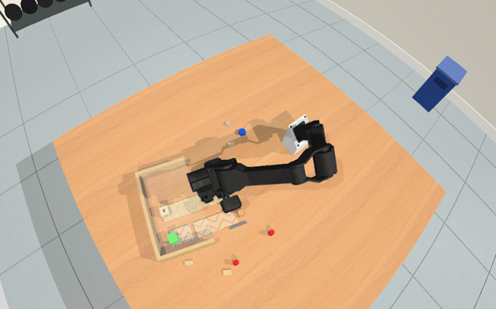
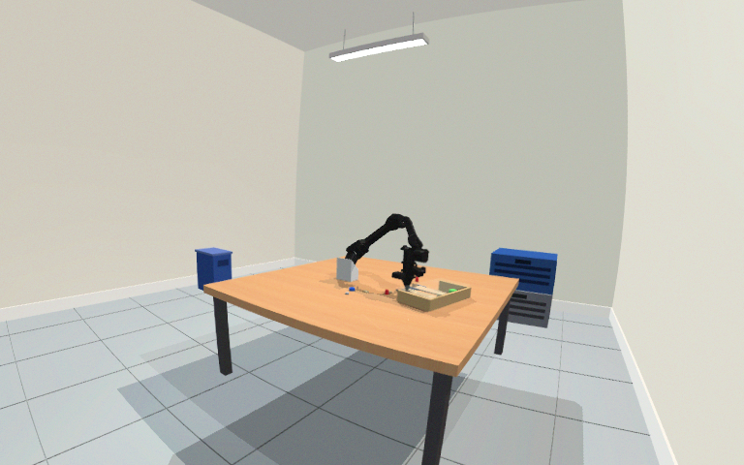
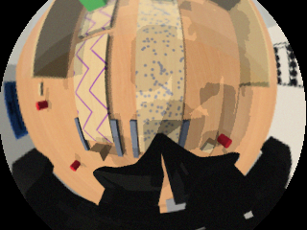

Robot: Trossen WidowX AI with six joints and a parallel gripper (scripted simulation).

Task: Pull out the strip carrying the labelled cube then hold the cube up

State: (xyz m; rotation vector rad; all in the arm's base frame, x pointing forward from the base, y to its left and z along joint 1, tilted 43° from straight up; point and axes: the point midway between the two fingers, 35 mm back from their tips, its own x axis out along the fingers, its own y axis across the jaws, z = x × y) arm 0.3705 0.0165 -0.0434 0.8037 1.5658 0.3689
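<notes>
Right now the speckled one-piece strip is 10 cm ahead of my gripper tip and 3 cm to the right of it. Also, from my gripper tip: labelled cube (20 cm ahead, 6 cm to the right, 2 cm above); then blue peg (23 cm behind, 16 cm to the right); then grey peg (21 cm behind, 23 cm to the right).
</notes>
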